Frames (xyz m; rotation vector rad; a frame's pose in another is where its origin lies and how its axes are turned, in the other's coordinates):
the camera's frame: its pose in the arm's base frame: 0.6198 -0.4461 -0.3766 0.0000 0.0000 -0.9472
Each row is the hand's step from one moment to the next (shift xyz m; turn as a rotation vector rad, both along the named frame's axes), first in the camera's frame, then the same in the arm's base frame.
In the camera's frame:
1: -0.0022 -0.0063 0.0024 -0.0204 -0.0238 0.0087
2: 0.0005 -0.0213 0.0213 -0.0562 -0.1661 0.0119
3: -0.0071 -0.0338 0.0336 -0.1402 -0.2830 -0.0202
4: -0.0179 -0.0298 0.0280 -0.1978 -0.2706 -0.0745
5: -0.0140 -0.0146 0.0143 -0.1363 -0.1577 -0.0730
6: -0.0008 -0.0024 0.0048 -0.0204 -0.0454 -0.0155
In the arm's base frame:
1: -0.0064 -0.0019 0.0024 -0.0312 0.0027 0.0087
2: -0.0170 -0.0128 0.0213 -0.1677 -0.0514 0.0119
3: -0.0316 -0.0140 0.0336 -0.3116 -0.0514 -0.0202
4: -0.0346 -0.0029 0.0280 -0.3352 0.0026 -0.0745
5: -0.0200 0.0028 0.0143 -0.2076 0.0186 -0.0730
6: -0.0024 -0.0008 0.0048 -0.0488 -0.0100 -0.0155

